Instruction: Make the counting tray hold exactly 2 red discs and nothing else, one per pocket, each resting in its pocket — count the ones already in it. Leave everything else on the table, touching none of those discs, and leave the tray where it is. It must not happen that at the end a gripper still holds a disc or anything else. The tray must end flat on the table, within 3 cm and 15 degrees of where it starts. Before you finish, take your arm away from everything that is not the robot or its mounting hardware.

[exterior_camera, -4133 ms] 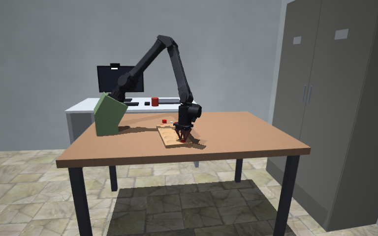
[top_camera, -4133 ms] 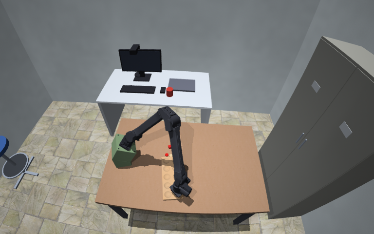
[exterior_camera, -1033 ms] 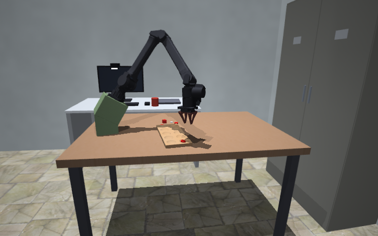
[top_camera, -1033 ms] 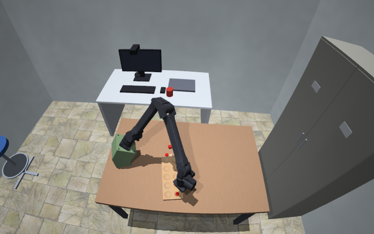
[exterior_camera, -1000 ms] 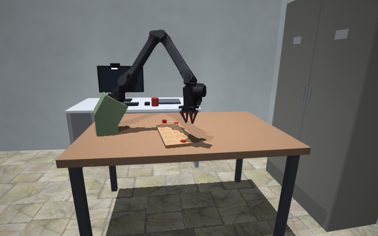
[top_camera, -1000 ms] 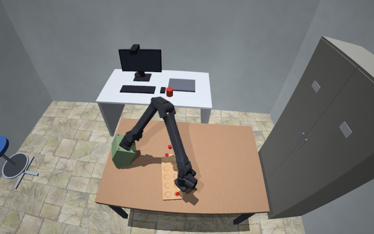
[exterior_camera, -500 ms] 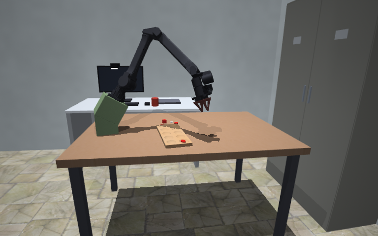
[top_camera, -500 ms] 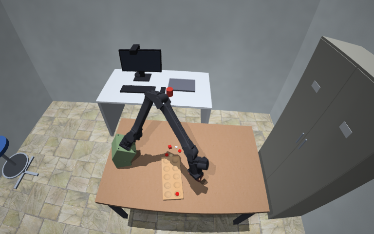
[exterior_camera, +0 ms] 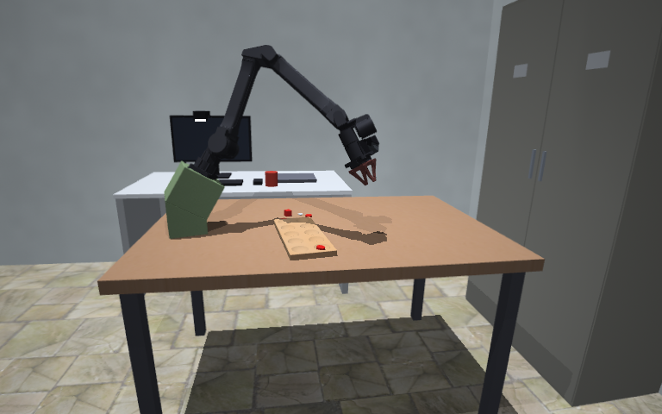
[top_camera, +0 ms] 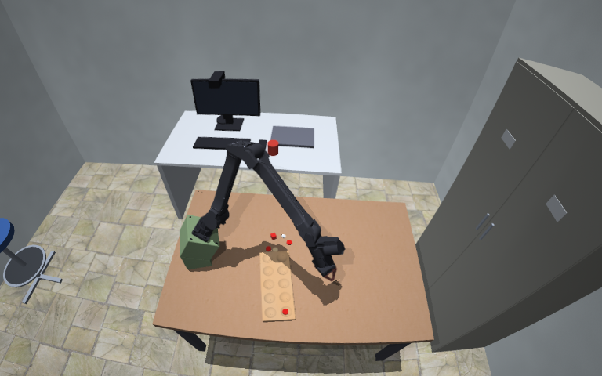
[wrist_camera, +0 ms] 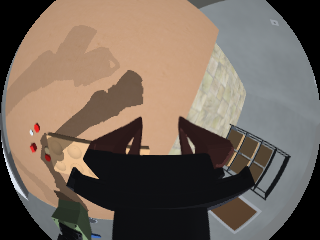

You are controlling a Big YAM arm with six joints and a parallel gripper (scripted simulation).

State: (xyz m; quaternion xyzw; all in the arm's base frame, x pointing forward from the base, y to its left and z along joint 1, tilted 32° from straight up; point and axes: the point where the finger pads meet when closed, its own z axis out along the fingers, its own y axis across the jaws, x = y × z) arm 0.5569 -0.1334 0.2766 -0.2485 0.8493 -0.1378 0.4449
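Now: hand 290 mm past the white piece, 280 mm to the right of it and 220 mm above it. The rest, counted from my hand: wooden counting tray (240 mm behind, 10 mm to the right, 210 mm below); red cube (350 mm behind, 260 mm to the left, 210 mm below); tan disc (310 mm behind, 180 mm to the left, 220 mm below).
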